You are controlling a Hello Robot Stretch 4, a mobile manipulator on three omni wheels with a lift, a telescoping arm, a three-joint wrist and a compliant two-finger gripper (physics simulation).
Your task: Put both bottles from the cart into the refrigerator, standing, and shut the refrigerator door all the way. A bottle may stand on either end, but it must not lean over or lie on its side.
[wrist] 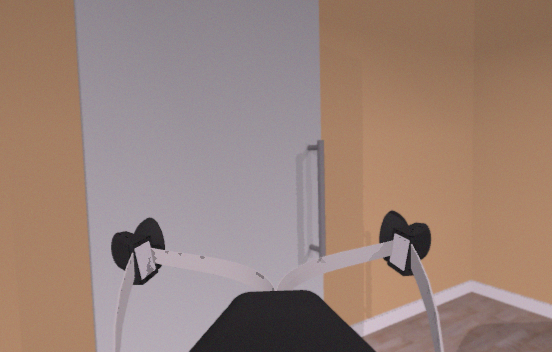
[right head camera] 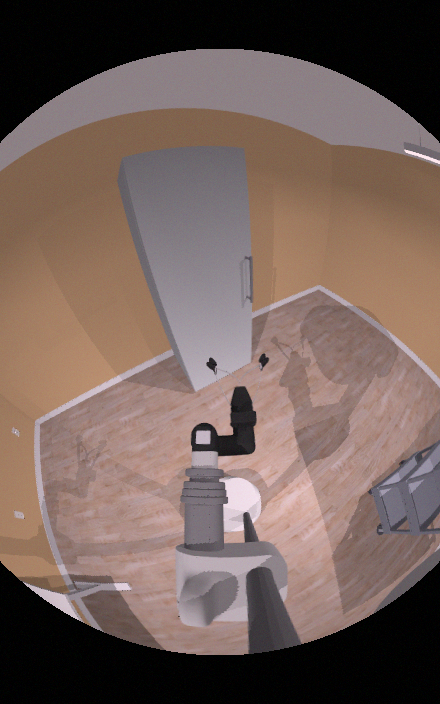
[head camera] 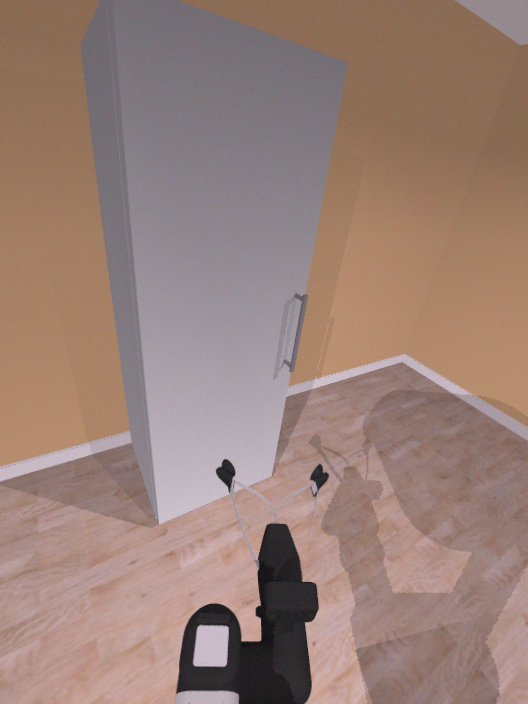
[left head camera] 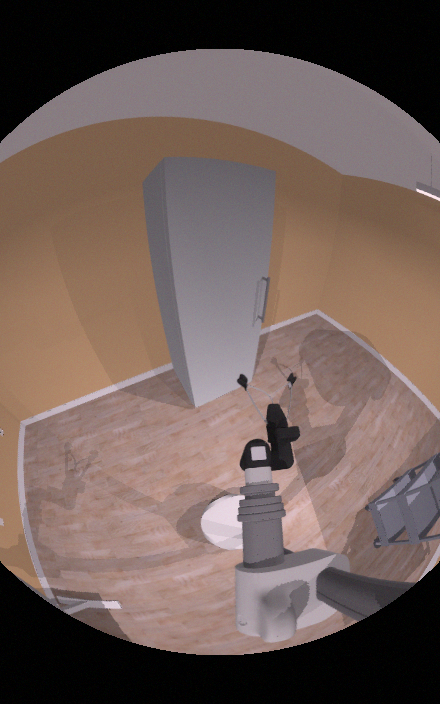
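Note:
The tall grey refrigerator stands against the back wall. Its door looks flush with the body, and no gap shows along the handle side. The upright bar handle is near the door's right edge. My gripper is open and empty, in front of the door and apart from it. The grey wheeled cart shows in part at the right edge. No bottle shows; the refrigerator's inside is hidden.
My round white base is below the arm. A white bar shows at the lower left. Walls with white skirting meet in a corner right of the refrigerator. Shadows of the robot lie on the wooden floor.

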